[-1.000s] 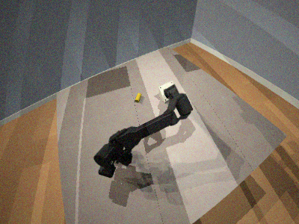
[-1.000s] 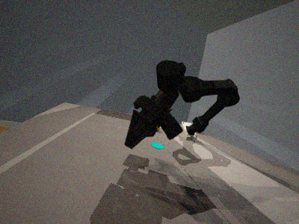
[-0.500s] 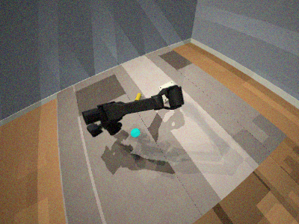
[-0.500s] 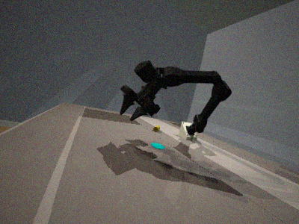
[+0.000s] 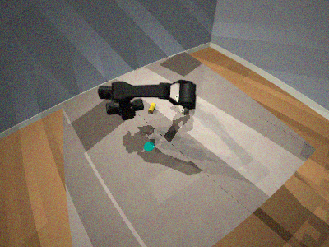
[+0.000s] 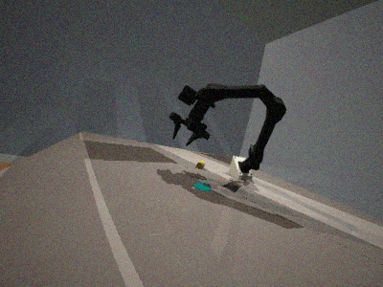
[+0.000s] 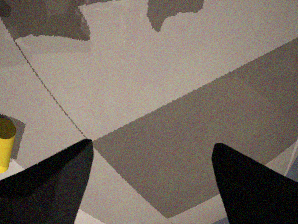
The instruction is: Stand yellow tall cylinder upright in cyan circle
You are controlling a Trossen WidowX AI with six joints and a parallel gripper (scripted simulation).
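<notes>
The yellow tall cylinder is 17 cm behind my gripper tip, 5 cm to the right of it and 10 cm below it. The rest, counted from my gripper tip: cyan circle (3 cm behind, 19 cm to the left, 11 cm below).
</notes>
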